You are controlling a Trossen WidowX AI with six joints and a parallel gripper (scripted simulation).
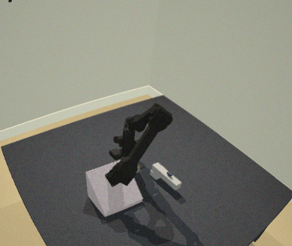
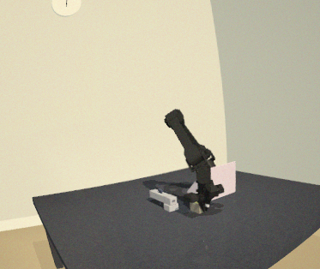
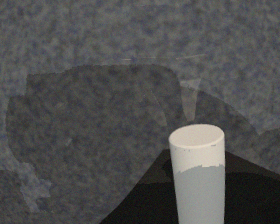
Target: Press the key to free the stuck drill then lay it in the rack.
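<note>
Now: gripper tip 1 cm past the drill, 4 cm to the left of it and 3 cm below it. Also, from my gripper tip: white block (5 cm ahead, 23 cm to the right, 3 cm above); then rack (1 cm behind, 5 cm to the right, 1 cm above); then key (4 cm ahead, 25 cm to the right, 4 cm above).
</note>
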